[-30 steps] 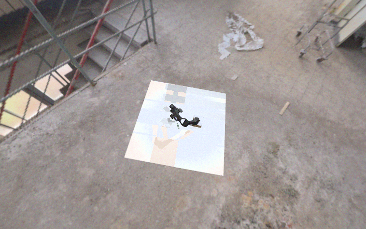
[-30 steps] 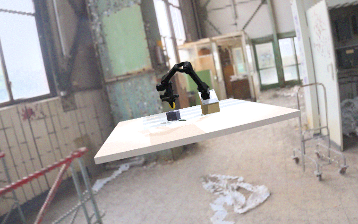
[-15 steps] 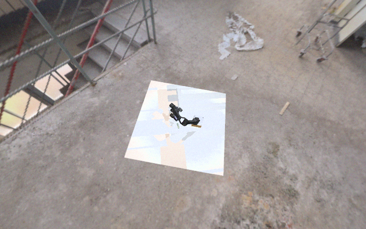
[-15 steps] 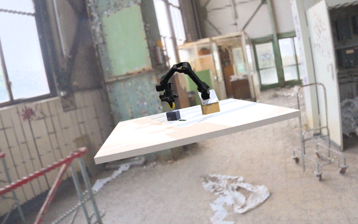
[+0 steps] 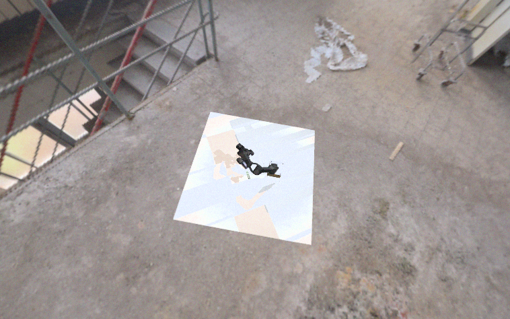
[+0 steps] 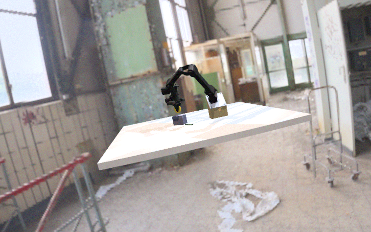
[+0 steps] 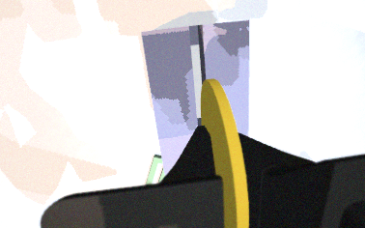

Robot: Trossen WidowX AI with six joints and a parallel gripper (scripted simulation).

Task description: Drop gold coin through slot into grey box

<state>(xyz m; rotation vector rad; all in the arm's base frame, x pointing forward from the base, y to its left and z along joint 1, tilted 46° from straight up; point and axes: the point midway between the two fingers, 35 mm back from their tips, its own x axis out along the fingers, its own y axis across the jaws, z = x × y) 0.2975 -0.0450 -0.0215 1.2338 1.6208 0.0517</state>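
Right now my gripper tip is 20 mm below the gold coin.
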